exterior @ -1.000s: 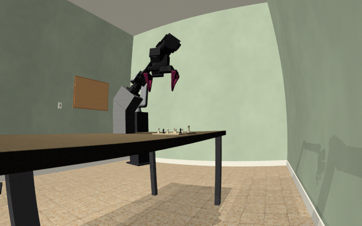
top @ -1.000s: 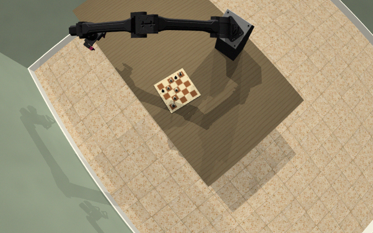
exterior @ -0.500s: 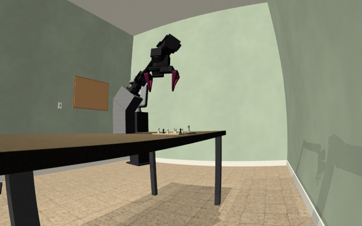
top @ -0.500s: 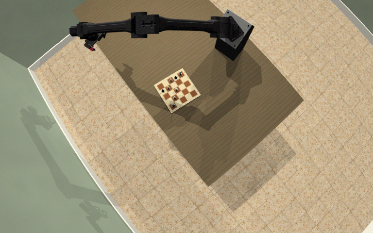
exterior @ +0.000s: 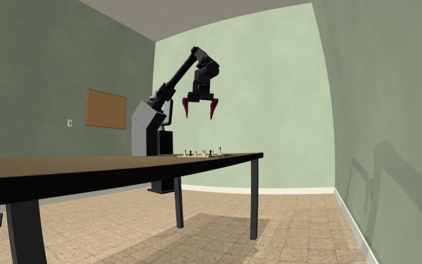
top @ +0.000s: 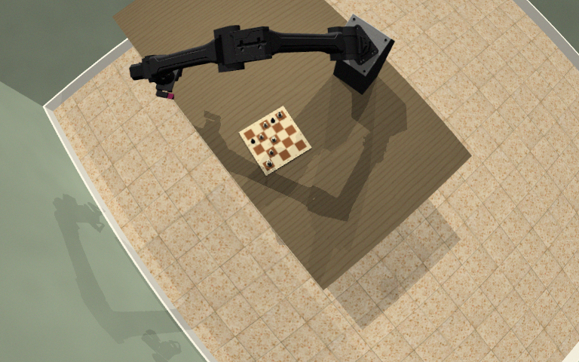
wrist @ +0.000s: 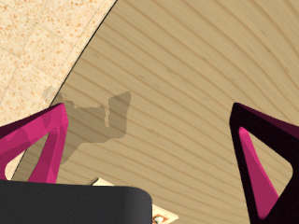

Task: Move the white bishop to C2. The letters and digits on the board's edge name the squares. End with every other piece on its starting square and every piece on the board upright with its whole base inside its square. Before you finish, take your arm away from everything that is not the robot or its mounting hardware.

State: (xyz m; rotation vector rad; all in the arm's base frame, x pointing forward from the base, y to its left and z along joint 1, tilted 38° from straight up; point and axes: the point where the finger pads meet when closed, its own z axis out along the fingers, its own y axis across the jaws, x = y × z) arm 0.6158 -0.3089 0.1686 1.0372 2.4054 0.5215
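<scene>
My gripper is now 33 cm past the white bishop, 25 cm to the right of it and 15 cm above it. Round my hand: large white piece 41 cm to the left, 19 cm behind, 14 cm below; small chessboard 33 cm to the left, 26 cm behind, 17 cm below.
</scene>
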